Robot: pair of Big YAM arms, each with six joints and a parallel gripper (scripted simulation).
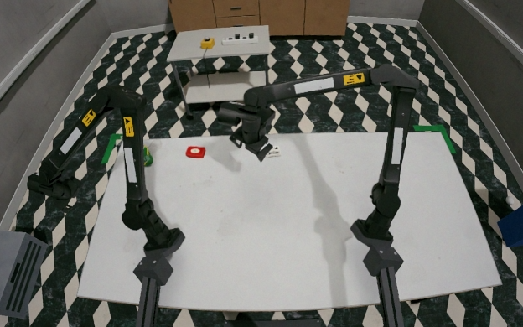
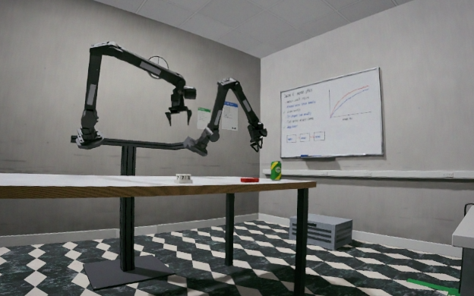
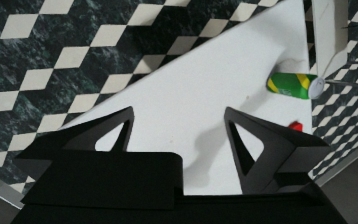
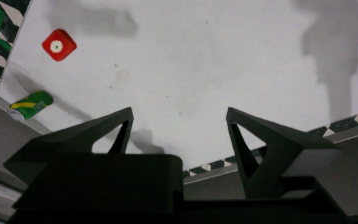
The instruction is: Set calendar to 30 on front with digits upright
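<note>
Now: right hand 290 mm above the flat white tray, 220 mm short of it and 90 mm to the left of it. From my right hand the other things lie so: flat red object (300 mm to the left, 290 mm below, 260 mm ahead).
</note>
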